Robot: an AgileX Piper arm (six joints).
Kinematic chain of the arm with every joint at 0, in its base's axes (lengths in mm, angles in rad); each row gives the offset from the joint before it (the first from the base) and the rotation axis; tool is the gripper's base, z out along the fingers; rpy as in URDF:
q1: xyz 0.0 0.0 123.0 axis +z
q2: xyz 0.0 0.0 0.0 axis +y
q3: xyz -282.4 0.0 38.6 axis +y
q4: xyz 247.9 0.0 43.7 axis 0.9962 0 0.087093
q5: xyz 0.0 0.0 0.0 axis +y
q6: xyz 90.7 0.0 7.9 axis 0.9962 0 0.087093
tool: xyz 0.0 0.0 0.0 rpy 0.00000 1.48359 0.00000
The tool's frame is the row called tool.
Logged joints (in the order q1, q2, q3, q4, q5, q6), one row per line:
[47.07 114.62 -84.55 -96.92 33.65 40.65]
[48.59 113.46 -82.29 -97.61 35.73 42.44]
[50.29 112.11 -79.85 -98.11 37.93 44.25]
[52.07 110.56 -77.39 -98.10 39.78 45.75]
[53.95 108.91 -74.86 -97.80 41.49 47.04]
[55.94 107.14 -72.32 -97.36 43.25 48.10]
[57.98 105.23 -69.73 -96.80 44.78 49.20]
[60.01 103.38 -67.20 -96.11 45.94 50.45]
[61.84 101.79 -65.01 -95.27 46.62 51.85]
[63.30 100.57 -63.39 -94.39 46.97 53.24]
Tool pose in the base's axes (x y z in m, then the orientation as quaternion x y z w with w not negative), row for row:
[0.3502 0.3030 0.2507 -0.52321 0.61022 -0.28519 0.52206]
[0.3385 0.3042 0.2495 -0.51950 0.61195 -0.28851 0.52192]
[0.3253 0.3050 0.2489 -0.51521 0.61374 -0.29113 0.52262]
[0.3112 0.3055 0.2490 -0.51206 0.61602 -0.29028 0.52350]
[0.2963 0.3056 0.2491 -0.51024 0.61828 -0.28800 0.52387]
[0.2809 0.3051 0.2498 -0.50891 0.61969 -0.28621 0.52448]
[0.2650 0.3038 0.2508 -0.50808 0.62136 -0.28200 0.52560]
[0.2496 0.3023 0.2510 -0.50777 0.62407 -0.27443 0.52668]
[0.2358 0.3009 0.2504 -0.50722 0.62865 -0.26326 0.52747]
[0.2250 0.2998 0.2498 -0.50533 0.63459 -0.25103 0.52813]
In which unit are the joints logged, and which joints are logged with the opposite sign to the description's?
The joints are logged in degrees. Opposite sign: none.
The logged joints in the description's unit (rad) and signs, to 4 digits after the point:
[0.8215 2.0005 -1.4757 -1.6916 0.5873 0.7095]
[0.8481 1.9803 -1.4362 -1.7036 0.6236 0.7407]
[0.8777 1.9567 -1.3936 -1.7123 0.6620 0.7723]
[0.9088 1.9296 -1.3507 -1.7122 0.6943 0.7985]
[0.9416 1.9008 -1.3066 -1.7069 0.7241 0.8210]
[0.9763 1.8699 -1.2622 -1.6993 0.7549 0.8395]
[1.0119 1.8366 -1.2170 -1.6895 0.7816 0.8587]
[1.0474 1.8043 -1.1729 -1.6774 0.8018 0.8805]
[1.0793 1.7766 -1.1346 -1.6628 0.8137 0.9050]
[1.1048 1.7553 -1.1064 -1.6474 0.8198 0.9292]

